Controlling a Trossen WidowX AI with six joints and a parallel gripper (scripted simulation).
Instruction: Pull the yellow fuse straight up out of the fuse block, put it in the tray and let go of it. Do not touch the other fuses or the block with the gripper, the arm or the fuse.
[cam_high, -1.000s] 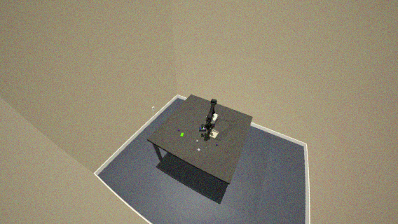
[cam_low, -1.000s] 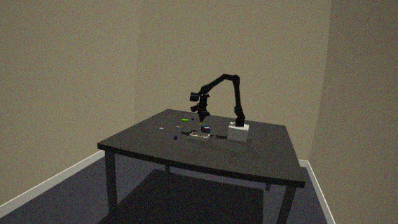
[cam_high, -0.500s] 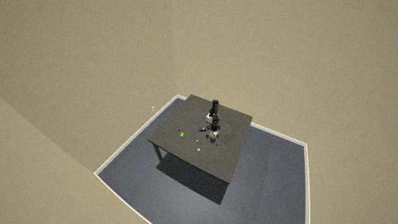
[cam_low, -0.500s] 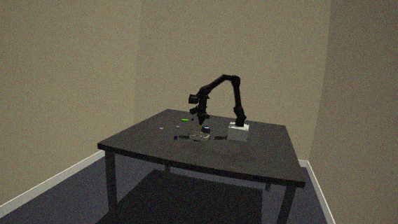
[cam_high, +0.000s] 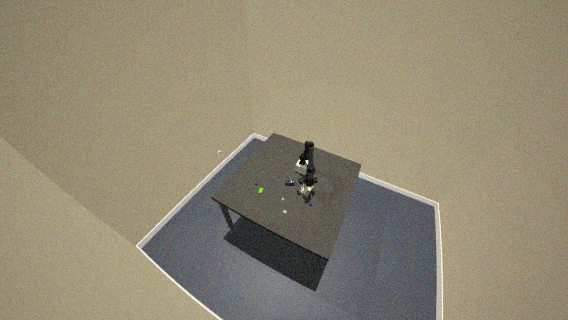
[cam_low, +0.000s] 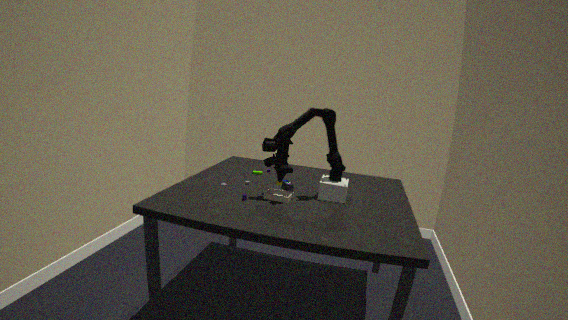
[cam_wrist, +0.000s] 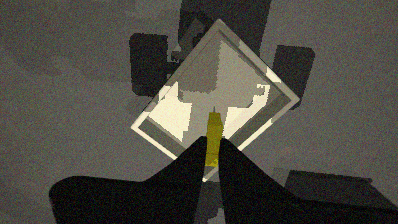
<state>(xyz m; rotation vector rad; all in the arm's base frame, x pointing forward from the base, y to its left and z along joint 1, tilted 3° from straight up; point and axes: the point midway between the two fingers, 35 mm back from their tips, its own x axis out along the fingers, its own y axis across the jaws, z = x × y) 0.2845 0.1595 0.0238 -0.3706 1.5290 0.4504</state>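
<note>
My gripper tip is 9 cm above the pale tray.
</note>
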